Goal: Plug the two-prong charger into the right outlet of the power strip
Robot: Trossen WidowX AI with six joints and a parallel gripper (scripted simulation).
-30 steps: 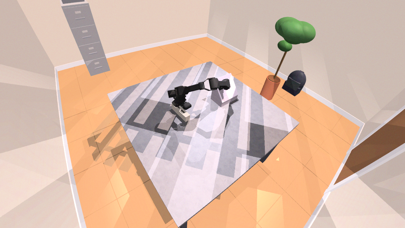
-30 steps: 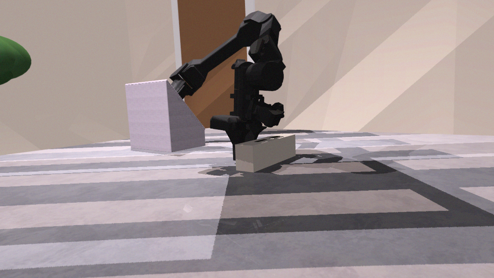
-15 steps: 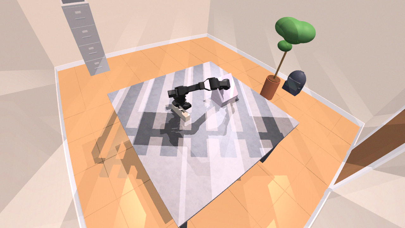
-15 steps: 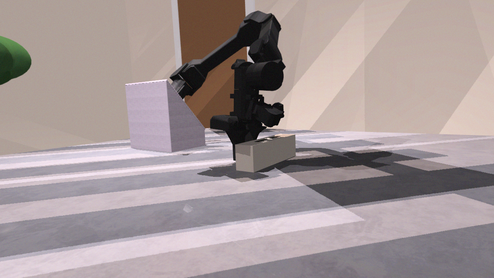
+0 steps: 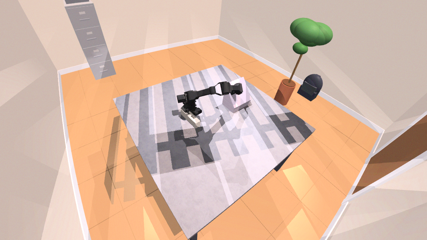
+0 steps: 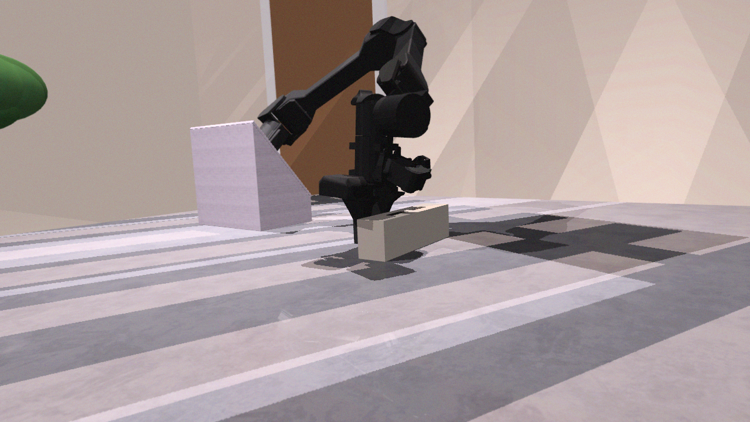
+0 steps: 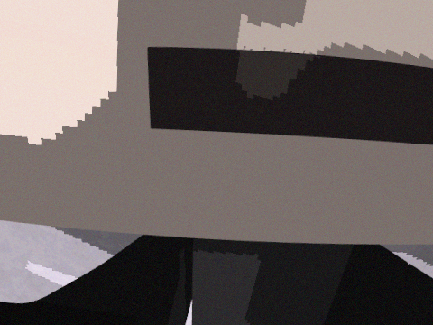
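Right now my gripper tip is 20 mm short of the black two-prong charger and 10 mm below it.
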